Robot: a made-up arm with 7 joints.
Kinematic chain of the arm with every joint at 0, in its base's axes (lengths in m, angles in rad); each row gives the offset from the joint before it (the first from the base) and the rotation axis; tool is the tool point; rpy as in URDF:
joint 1: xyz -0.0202 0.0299 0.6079 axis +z
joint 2: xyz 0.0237 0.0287 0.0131 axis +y
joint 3: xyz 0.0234 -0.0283 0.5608 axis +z
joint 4: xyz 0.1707 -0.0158 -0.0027 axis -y
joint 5: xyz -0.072 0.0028 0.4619 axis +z
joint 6: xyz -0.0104 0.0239 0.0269 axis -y
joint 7: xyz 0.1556 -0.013 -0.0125 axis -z
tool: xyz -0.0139 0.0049 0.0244 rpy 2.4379 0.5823 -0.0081
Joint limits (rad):
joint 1: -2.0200..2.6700
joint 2: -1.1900..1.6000
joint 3: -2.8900..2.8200
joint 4: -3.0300..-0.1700
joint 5: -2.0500..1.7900
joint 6: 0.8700..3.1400
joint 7: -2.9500..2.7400
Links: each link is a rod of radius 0.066 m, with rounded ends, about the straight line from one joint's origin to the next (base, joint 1, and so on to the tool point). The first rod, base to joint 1, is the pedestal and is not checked.
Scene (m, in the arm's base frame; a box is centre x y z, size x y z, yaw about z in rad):
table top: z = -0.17
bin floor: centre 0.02 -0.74 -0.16 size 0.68 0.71 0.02 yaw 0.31
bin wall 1: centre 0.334 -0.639 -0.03 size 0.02 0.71 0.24 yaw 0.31
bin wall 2: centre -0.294 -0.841 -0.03 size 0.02 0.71 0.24 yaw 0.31
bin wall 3: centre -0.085 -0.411 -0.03 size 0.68 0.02 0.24 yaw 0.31
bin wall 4: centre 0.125 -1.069 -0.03 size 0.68 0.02 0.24 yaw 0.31
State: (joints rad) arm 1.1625 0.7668 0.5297 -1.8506 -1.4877 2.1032 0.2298
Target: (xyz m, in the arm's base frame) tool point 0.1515 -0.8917 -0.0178
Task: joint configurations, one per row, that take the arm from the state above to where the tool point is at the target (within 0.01 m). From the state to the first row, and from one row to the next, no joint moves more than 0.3 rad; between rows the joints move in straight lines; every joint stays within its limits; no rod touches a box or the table.
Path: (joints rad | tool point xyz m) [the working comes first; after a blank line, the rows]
Joints at the target: -0.9476 1.5456 -0.6073 -1.2573 -1.4294 1.7388 0.2579
Straight joint move there: touches bin wall 1.

1: 0.8876 0.8145 0.3397 -1.8327 -1.4865 2.0526 0.2332 | 0.2654 0.9037 0.4050
2: 0.6127 0.8622 0.1498 -1.8148 -1.4852 2.0021 0.2365 | 0.6013 0.6936 0.3294
3: 0.3377 0.9099 -0.0402 -1.7968 -1.4840 1.9515 0.2399 | 0.8172 0.3577 0.2740
4: 0.0628 0.9576 -0.2302 -1.7789 -1.4828 1.9010 0.2432 | 0.8720 -0.0391 0.2429
5: -0.2121 1.0053 -0.4201 -1.7610 -1.4815 1.8504 0.2466 | 0.7579 -0.4219 0.2388
6: -0.4870 1.0530 -0.6101 -1.7431 -1.4803 1.7999 0.2500 | 0.5005 -0.7222 0.2630
7: -0.7620 1.1007 -0.8001 -1.7251 -1.4790 1.7493 0.2533 | 0.1515 -0.8917 0.3150
8: -0.8548 1.3231 -0.7037 -1.4912 -1.4542 1.7441 0.2556 | 0.1582 -0.9138 0.1538
9: -0.9476 1.5456 -0.6073 -1.2573 -1.4294 1.7388 0.2579 | 0.1514 -0.8917 -0.0178

